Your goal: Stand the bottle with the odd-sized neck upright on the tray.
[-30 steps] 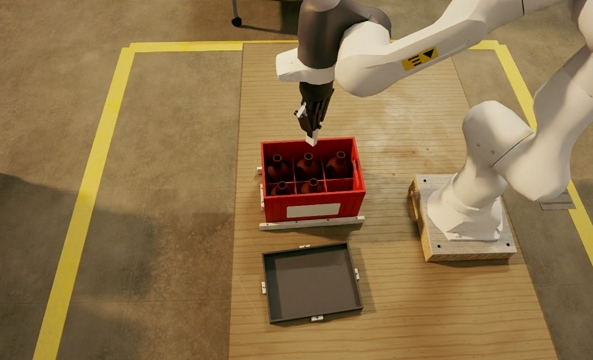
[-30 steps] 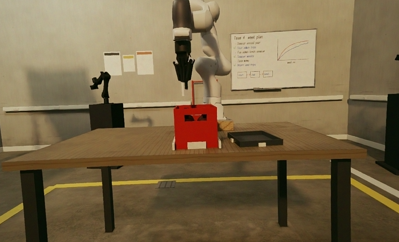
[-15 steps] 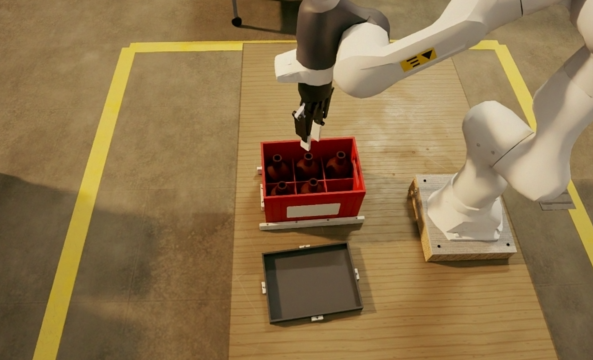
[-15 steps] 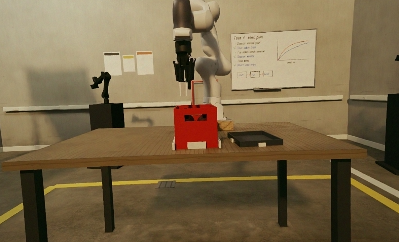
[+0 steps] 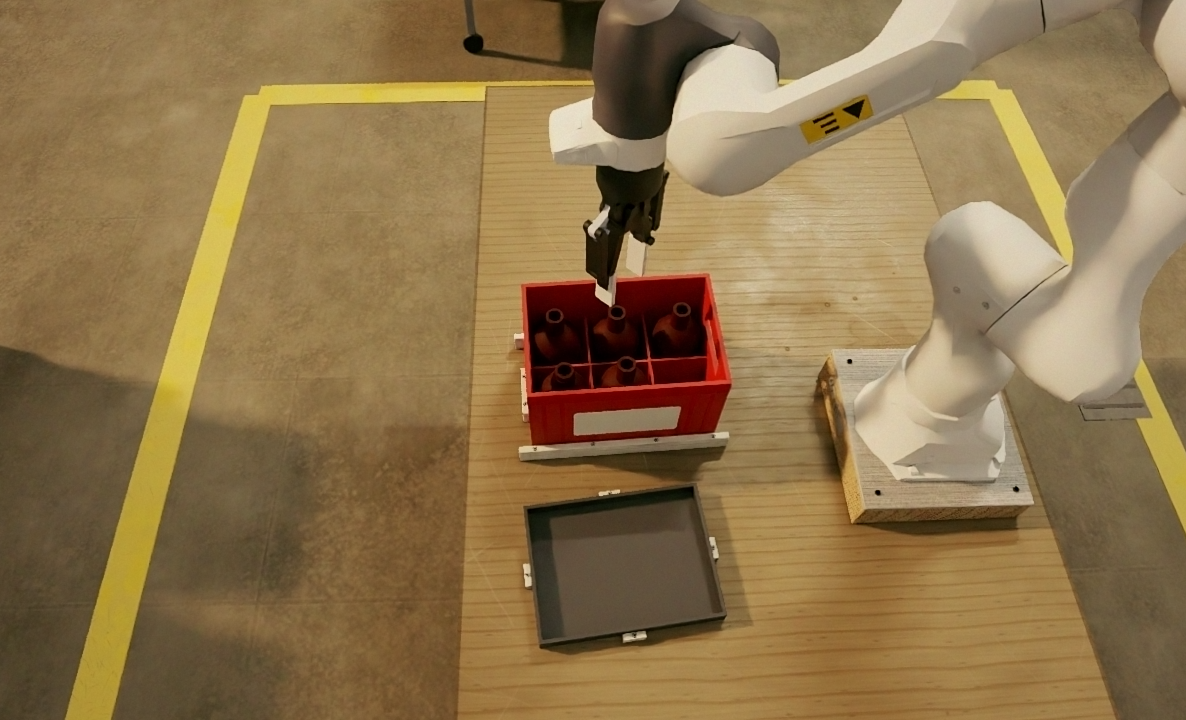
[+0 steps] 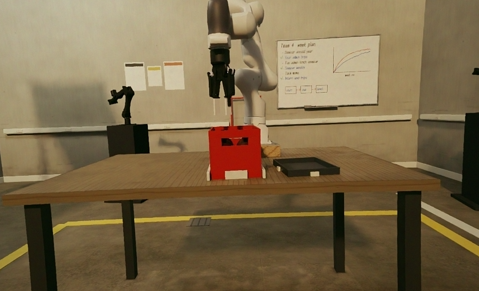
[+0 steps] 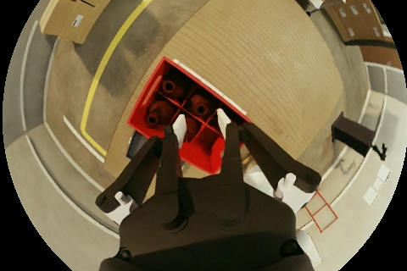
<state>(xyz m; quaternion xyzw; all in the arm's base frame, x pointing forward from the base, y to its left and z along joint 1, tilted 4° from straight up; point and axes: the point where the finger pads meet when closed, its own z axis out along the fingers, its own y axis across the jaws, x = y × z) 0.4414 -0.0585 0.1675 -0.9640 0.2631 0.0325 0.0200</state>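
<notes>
Now: the crate 170 mm below my hand, 40 mm to the left of it and 10 mm behind it. Round my hand: glass bottle: 170 mm below, 80 mm to the left, 20 mm behind; then dark tray: 310 mm to the left, 250 mm below, 60 mm behind.
</notes>
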